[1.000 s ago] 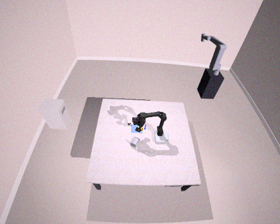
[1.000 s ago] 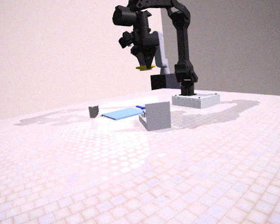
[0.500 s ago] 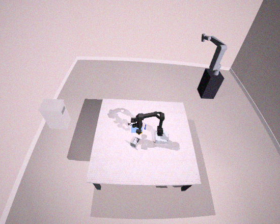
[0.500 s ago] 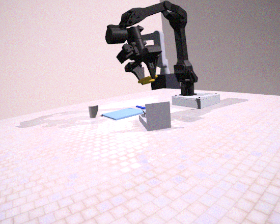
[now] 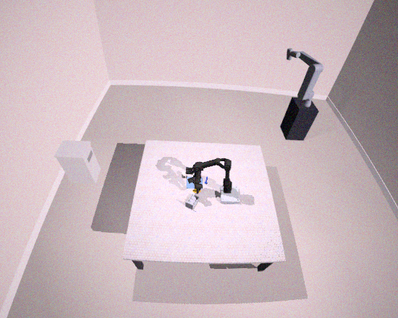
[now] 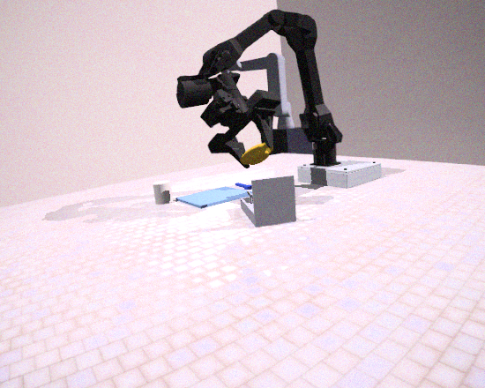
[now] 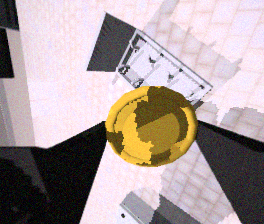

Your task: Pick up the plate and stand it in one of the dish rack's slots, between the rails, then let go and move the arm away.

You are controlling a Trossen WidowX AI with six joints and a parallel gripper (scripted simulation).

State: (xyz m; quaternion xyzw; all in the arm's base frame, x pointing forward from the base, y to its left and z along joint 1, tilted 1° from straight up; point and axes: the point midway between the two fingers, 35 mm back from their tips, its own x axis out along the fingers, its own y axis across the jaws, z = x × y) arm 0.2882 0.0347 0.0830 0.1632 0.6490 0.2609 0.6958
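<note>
The grey dish rack is 3 cm ahead of my gripper tip, 5 cm to the left of it and 8 cm below it. From my gripper tip the other things lie so: yellow plate 1 cm above; then cup 11 cm ahead, 24 cm to the right, 8 cm below; then blue mat 1 cm ahead, 17 cm to the right, 10 cm below.
</note>
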